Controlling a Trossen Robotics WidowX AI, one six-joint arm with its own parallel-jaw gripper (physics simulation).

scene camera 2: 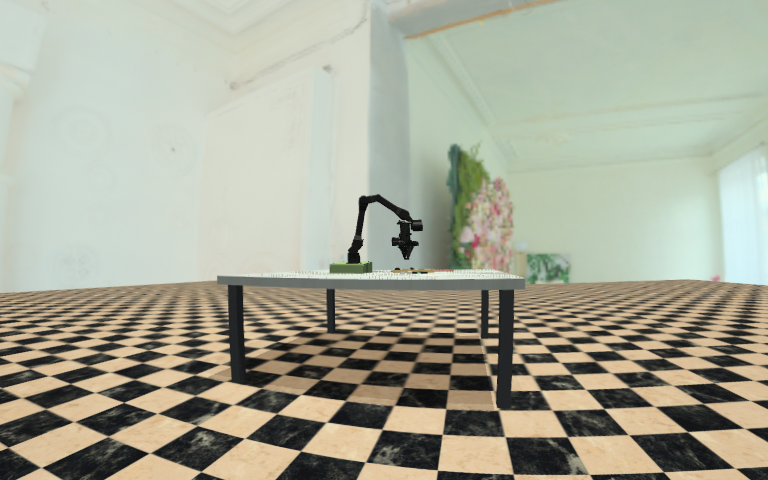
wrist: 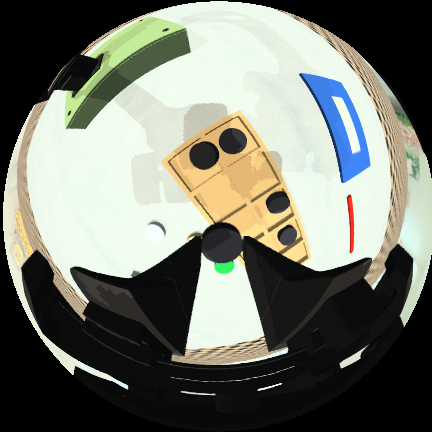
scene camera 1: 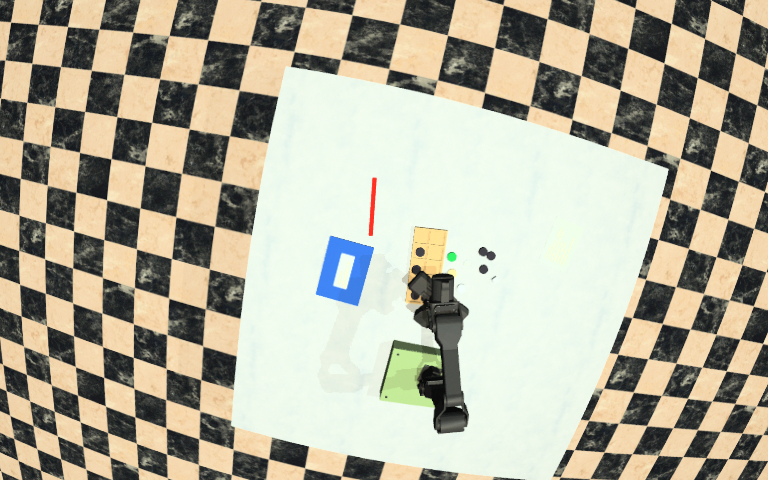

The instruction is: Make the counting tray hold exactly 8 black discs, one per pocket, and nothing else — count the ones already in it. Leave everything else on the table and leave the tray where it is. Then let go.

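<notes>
My gripper (scene camera 2: pixel 406 258) (wrist: pixel 221 241) is shut on a black disc (wrist: pixel 221 243), held above the table near the tray's side. The wooden tray (scene camera 1: pixel 430 236) (wrist: pixel 215 192) lies flat, partly hidden by the arm in scene camera 1. In the wrist view, two black discs (wrist: pixel 204 155) (wrist: pixel 232 140) sit close together at its near-base end. Two more, one (scene camera 1: pixel 416 269) (wrist: pixel 278 202) and another (scene camera 1: pixel 419 251) (wrist: pixel 287 234), sit in separate pockets along one side; some pockets are hidden. Three loose black discs (scene camera 1: pixel 482 251) (scene camera 1: pixel 491 255) (scene camera 1: pixel 483 269) lie on the table beyond the tray.
A green disc (scene camera 1: pixel 451 256) (wrist: pixel 224 267), a yellow disc (scene camera 1: pixel 452 272) and a white disc (scene camera 1: pixel 460 287) (wrist: pixel 155 230) lie beside the tray. Across from them are a blue frame (scene camera 1: pixel 328 271) (wrist: pixel 354 166) and a red strip (scene camera 1: pixel 372 206) (wrist: pixel 351 224). A pale yellow patch (scene camera 1: pixel 560 244) lies farther right.
</notes>
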